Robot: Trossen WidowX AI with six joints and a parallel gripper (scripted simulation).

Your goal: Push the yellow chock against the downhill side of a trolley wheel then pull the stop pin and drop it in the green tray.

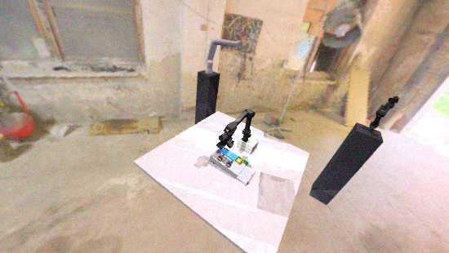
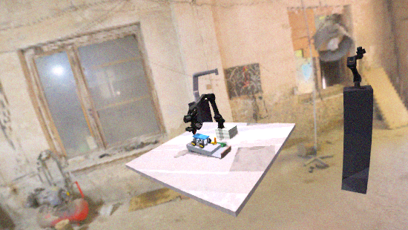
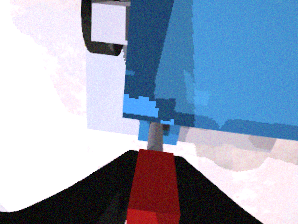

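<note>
The green tray is 120 mm behind my gripper tip, 180 mm to the left of it and 160 mm below it. Also, from my gripper tip: trolley (20 mm ahead, 100 mm to the left, 50 mm below); yellow chock (40 mm behind, 190 mm to the left, 70 mm below); stop pin (right at my gripper tip).
</note>
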